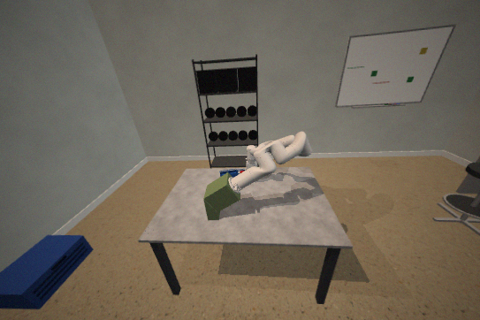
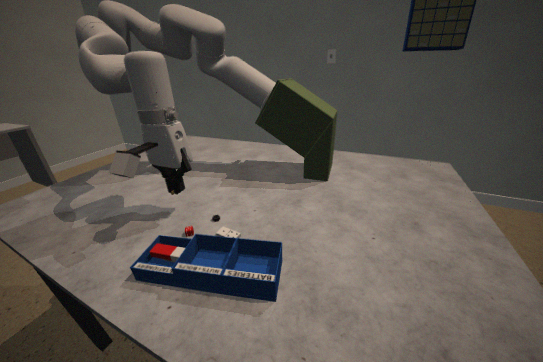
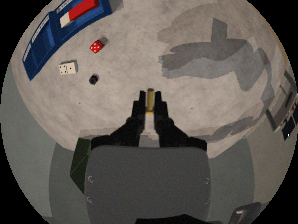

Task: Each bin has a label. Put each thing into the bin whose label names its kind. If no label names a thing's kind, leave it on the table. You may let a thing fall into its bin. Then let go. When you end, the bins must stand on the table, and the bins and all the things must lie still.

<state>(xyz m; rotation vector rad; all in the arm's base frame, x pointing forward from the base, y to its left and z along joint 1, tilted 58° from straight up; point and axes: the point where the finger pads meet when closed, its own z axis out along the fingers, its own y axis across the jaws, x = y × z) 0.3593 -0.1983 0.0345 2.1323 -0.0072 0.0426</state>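
The blue bin is 19 cm to the left of my hand, 14 cm ahead of it and 6 cm below it. From my hand the other things lie so: black nut (11 cm to the left, 8 cm below); red die (8 cm to the left, 7 cm below, 7 cm ahead); brass bolt (2 cm below, 1 cm behind).
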